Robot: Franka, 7 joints.
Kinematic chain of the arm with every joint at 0, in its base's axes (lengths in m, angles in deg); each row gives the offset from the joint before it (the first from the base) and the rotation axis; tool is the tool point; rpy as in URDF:
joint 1: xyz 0 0 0.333 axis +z
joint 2: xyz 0 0 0 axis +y
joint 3: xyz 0 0 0.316 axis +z
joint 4: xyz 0.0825 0 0 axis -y
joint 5: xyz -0.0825 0 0.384 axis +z
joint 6: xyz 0 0 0 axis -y
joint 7: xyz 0.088 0 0 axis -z
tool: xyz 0 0 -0.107 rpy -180 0 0
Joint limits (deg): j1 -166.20..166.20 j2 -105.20..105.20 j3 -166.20..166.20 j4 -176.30..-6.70 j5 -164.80..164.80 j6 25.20..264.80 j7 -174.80..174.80
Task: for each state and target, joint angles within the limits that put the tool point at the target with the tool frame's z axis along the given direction. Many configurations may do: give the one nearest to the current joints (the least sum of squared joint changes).
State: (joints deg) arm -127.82 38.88 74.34 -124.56 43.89 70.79 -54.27
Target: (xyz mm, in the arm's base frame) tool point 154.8 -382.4 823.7 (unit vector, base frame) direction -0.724 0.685 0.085
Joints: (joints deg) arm -113.69 65.14 119.66 -75.74 82.43 41.28 -54.27
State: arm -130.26 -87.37 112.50 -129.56 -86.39 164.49 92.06
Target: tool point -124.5 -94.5 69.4 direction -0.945 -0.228 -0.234
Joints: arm -157.81 -96.27 147.82 -171.48 -77.36 198.10 92.06
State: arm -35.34 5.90 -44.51 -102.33 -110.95 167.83 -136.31
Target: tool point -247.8 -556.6 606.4 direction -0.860 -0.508 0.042
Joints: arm -52.53 -0.14 -61.61 -103.58 -111.95 141.53 -136.31
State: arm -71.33 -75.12 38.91 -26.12 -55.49 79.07 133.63
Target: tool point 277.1 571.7 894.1 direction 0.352 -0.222 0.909
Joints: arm -90.90 -58.82 58.56 -34.95 -50.94 132.35 133.63
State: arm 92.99 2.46 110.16 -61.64 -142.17 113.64 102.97
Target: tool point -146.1 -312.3 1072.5 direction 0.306 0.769 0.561
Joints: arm 97.11 -21.16 115.75 -31.27 -141.21 80.72 102.97
